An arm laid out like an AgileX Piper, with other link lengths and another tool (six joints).
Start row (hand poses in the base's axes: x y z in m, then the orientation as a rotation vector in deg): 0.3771, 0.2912, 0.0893, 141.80, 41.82, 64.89
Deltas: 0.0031, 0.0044, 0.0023, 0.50, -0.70, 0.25; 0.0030, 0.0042, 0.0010, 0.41, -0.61, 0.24; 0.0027, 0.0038, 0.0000, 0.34, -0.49, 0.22; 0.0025, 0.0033, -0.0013, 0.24, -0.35, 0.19; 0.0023, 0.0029, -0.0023, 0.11, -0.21, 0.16; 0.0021, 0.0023, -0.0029, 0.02, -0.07, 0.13; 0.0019, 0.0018, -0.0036, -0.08, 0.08, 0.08; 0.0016, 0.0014, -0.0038, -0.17, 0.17, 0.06; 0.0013, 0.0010, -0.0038, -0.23, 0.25, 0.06; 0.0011, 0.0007, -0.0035, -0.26, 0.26, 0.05
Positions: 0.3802, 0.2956, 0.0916, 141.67, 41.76, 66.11; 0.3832, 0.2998, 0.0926, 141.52, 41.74, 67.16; 0.3859, 0.3036, 0.0926, 141.40, 41.76, 68.02; 0.3884, 0.3069, 0.0913, 141.31, 41.81, 68.65; 0.3907, 0.3098, 0.0890, 141.22, 41.92, 69.02; 0.3928, 0.3121, 0.0861, 141.17, 42.06, 69.16; 0.3947, 0.3139, 0.0825, 141.16, 42.22, 69.04; 0.3963, 0.3153, 0.0787, 141.15, 42.42, 68.75; 0.3976, 0.3163, 0.0749, 141.15, 42.66, 68.33; 0.3987, 0.3170, 0.0714, 141.14, 42.90, 67.88
